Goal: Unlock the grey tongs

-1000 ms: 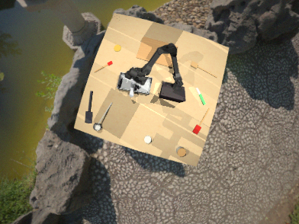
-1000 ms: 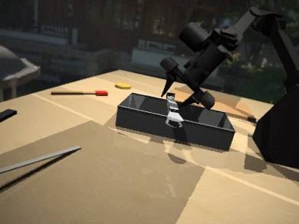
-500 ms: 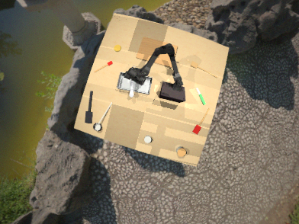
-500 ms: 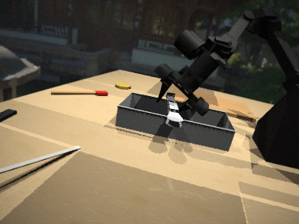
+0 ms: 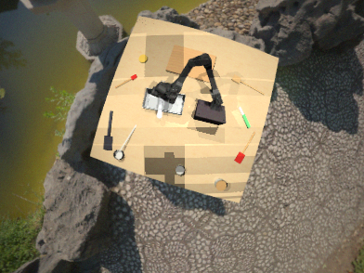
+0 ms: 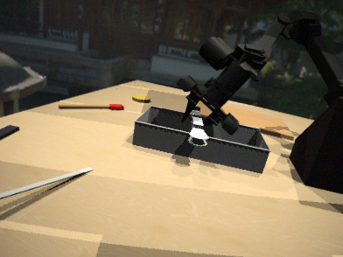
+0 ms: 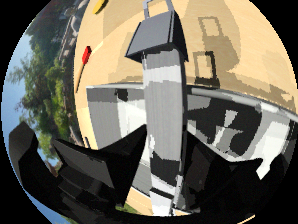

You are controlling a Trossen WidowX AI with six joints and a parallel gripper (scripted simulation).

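The roasting tin lies 40 mm behind my gripper tip, 30 mm to the left of it and 10 mm below it. Round my gripper tip: black spatula: 370 mm to the left, 350 mm ahead, 30 mm below; then yellow disc: 290 mm to the right, 220 mm ahead, 20 mm below; then wooden board: 330 mm to the right, 180 mm behind, 30 mm below.
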